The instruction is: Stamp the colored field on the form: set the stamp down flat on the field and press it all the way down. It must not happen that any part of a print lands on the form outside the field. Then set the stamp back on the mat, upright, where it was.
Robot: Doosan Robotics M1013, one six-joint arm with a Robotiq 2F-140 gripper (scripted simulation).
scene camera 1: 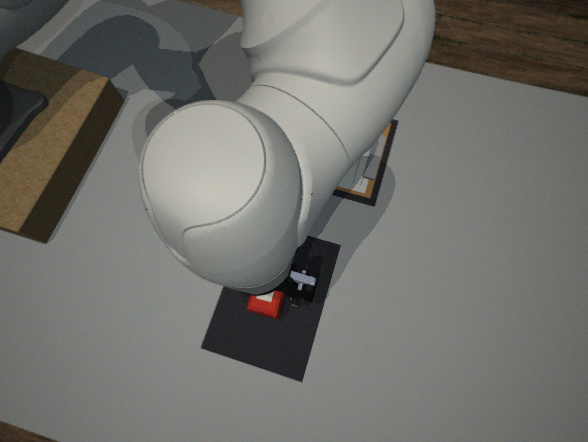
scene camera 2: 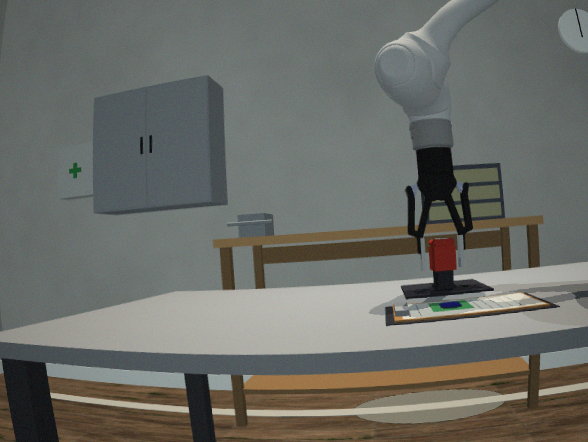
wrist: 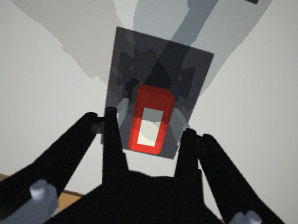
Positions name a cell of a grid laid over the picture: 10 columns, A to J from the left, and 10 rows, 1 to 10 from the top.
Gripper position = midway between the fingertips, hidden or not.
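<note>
In scene camera 2 I see my gripper (scene camera 2: H7), together with a stamp (scene camera 2: H6) and a form (scene camera 2: H8). Scene camera 1 gives me a mat (scene camera 1: E8), and in it I also find the form (scene camera 1: G5), the stamp (scene camera 1: E7) and my gripper (scene camera 1: E7). The wrist view has the stamp (wrist: F5) and my gripper (wrist: F5).
</note>
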